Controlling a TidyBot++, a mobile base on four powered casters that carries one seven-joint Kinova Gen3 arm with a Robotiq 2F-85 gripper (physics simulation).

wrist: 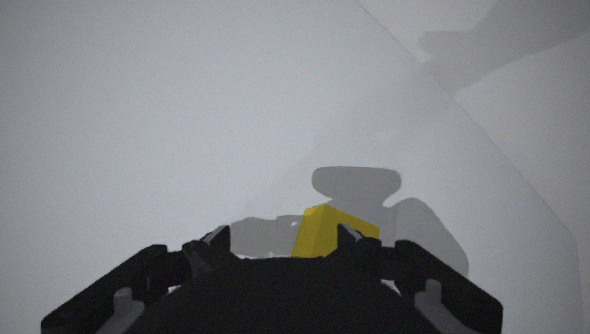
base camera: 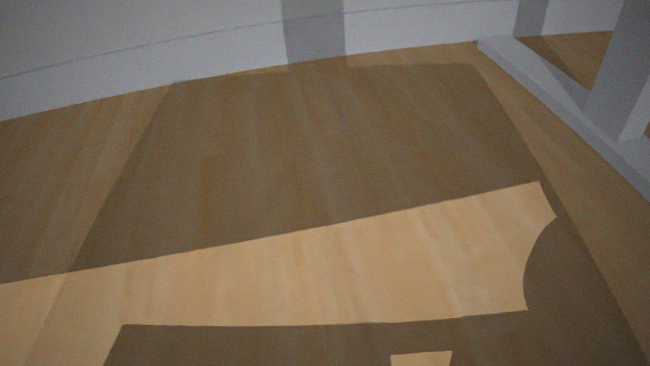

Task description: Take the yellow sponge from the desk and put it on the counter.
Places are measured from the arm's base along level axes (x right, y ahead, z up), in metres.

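Pixels of known places: gripper, fingertip midpoint: (wrist: pixel 284 236).
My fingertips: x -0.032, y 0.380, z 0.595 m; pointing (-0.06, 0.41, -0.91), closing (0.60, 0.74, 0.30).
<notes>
Behind a point stands the place of what it marks.
The yellow sponge (wrist: pixel 316 232) {x -0.016, y 0.404, z 0.596 m} lies on the white desk top (wrist: pixel 175 125) {x -0.177, y 0.368, z 0.553 m} in the wrist view, at the lower middle. Part of it is hidden behind the right finger and the gripper's dark body. My gripper (wrist: pixel 284 236) {x -0.032, y 0.380, z 0.595 m} is open, with nothing held between its fingers. The sponge's left part shows in the gap between the fingertips, nearer the right one, and its far right corner shows beyond the right finger. How far the fingertips are above the desk is hard to tell. The counter cannot be made out in either view.
In the wrist view the desk's edge runs down the right side, and grey shadows of the arm fall around the sponge. In the base view a wooden floor (base camera: pixel 310 270) {x -0.035, y 0.340, z -0.397 m} meets a white wall base (base camera: pixel 200 55) {x -0.259, y 0.810, z -0.347 m}. A white frame (base camera: pixel 550 87) stands on the floor at the right.
</notes>
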